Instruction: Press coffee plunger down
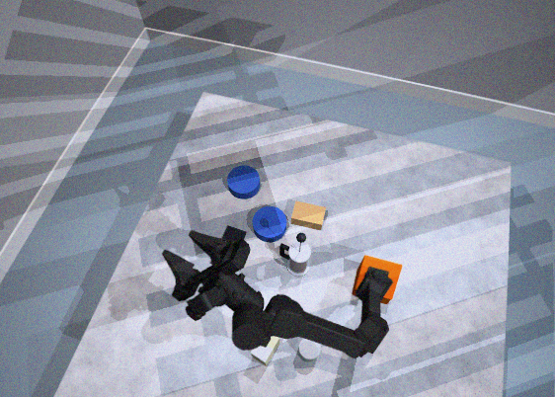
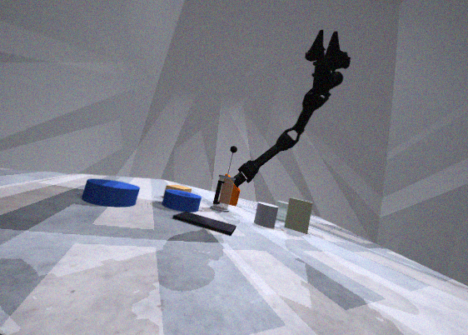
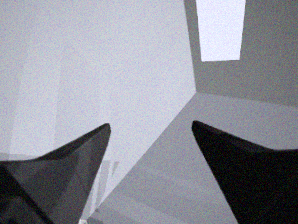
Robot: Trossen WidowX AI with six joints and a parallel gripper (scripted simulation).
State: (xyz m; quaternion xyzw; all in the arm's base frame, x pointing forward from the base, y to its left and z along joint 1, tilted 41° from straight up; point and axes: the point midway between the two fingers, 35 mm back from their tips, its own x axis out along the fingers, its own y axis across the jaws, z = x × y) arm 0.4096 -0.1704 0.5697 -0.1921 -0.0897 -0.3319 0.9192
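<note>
The coffee press is 55 cm below my gripper tip, 25 cm to the right of it and 17 cm behind it. The rest, counted from my gripper tip: tan block (65 cm below, 42 cm to the right, 18 cm behind); dark flat slab (67 cm below, 24 cm to the right, 6 cm ahead).
</note>
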